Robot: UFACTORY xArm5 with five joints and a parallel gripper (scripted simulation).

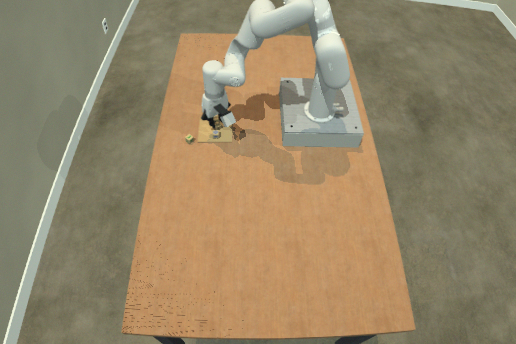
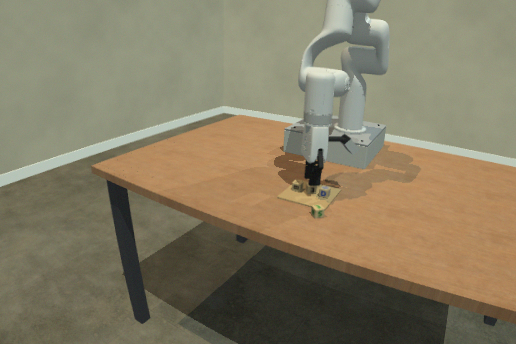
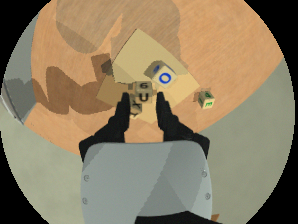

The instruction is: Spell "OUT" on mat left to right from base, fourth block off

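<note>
The U block lies 40 mm below my hand. Also, from my hand: tan mat 50 mm below, 10 mm ahead.
</note>
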